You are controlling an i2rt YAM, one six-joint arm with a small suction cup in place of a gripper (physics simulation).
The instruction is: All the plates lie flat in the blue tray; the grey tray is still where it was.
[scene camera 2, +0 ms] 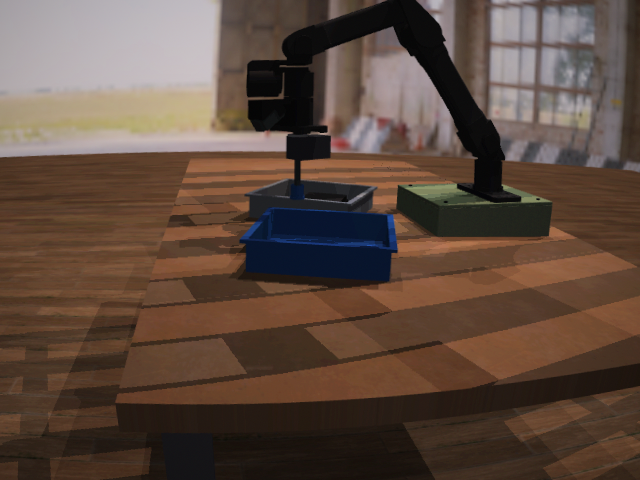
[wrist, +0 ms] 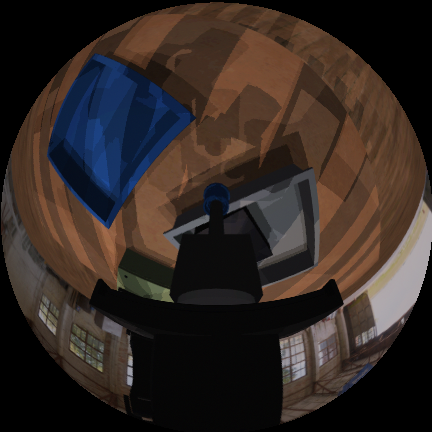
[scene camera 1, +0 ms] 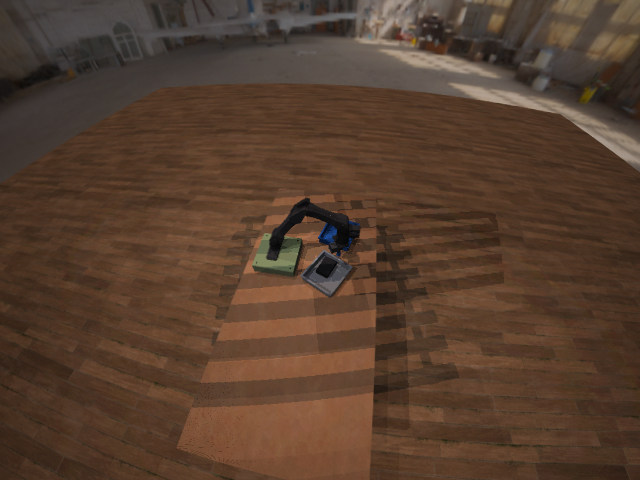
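Pixels of known places: end effector, tool point: [scene camera 2: 297, 198] [wrist: 215, 194] [scene camera 1: 338, 254]; arm's base, origin of the base link: [scene camera 2: 487, 194] [scene camera 1: 275, 247].
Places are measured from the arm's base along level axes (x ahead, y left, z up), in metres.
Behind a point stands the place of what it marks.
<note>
A dark, flat rectangular plate [scene camera 1: 326, 267] {x 0.353, y -0.088, z -0.028 m} [scene camera 2: 330, 196] {x 0.331, y -0.092, z -0.028 m} [wrist: 256, 235] {x 0.388, y -0.084, z -0.028 m} lies in the grey tray [scene camera 1: 337, 280] {x 0.431, y -0.151, z -0.065 m} [scene camera 2: 260, 207] {x 0.485, y -0.057, z -0.045 m} [wrist: 290, 225] {x 0.421, y -0.157, z -0.065 m}; I cannot tell whether it is one plate or a stack. The blue tray [scene camera 1: 327, 236] {x 0.325, y 0.198, z -0.066 m} [scene camera 2: 317, 263] {x 0.438, y 0.334, z -0.048 m} [wrist: 105, 130] {x 0.408, y 0.213, z -0.065 m} stands beside the grey one, and I can make out no plate in it. My suction cup [scene camera 1: 338, 253] [scene camera 2: 297, 192] [wrist: 216, 194] is blue, points down and carries nothing. It hangs low by the grey tray's wall on the blue tray's side, to one side of the plate. The wrist housing hides part of the plate in the wrist view.
The green base block [scene camera 1: 284, 260] {x 0.084, y -0.089, z -0.006 m} [scene camera 2: 493, 221] {x 0.036, y 0.107, z -0.037 m} [wrist: 142, 291] {x 0.082, y 0.027, z -0.004 m} carries the arm and stands beside the trays. Both trays have raised walls, with a narrow gap between them. The table's front edge [scene camera 2: 310, 416] {x 0.508, y 0.690, z -0.084 m} shows in the second scene view.
</note>
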